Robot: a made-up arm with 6 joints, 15 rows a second.
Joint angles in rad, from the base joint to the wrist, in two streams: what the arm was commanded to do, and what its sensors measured. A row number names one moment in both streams.
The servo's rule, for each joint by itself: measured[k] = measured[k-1] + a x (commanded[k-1-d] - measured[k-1]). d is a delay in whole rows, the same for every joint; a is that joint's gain. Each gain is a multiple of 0.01, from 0.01 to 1. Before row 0 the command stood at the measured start. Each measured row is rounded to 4 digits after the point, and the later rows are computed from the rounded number. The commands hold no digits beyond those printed.
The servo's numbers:
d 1
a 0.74 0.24 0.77 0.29 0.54 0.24
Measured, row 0: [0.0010, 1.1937, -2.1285, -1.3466, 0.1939, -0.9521]
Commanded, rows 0 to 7: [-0.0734, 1.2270, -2.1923, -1.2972, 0.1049, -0.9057]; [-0.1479, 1.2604, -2.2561, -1.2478, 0.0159, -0.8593]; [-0.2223, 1.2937, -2.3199, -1.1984, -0.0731, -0.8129]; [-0.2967, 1.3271, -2.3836, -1.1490, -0.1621, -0.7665]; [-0.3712, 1.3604, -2.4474, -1.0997, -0.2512, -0.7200]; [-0.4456, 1.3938, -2.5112, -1.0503, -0.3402, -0.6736]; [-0.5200, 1.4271, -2.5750, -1.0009, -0.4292, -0.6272]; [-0.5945, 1.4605, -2.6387, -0.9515, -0.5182, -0.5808]
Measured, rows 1 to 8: [0.0010, 1.1937, -2.1285, -1.3466, 0.1939, -0.9521]; [-0.0541, 1.2017, -2.1776, -1.3323, 0.1458, -0.9410]; [-0.1235, 1.2158, -2.2380, -1.3078, 0.0757, -0.9214]; [-0.1966, 1.2345, -2.3011, -1.2761, -0.0047, -0.8954]; [-0.2707, 1.2567, -2.3646, -1.2392, -0.0897, -0.8645]; [-0.3451, 1.2816, -2.4284, -1.1987, -0.1769, -0.8298]; [-0.4195, 1.3085, -2.4922, -1.1557, -0.2651, -0.7923]; [-0.4939, 1.3370, -2.5560, -1.1108, -0.3537, -0.7527]
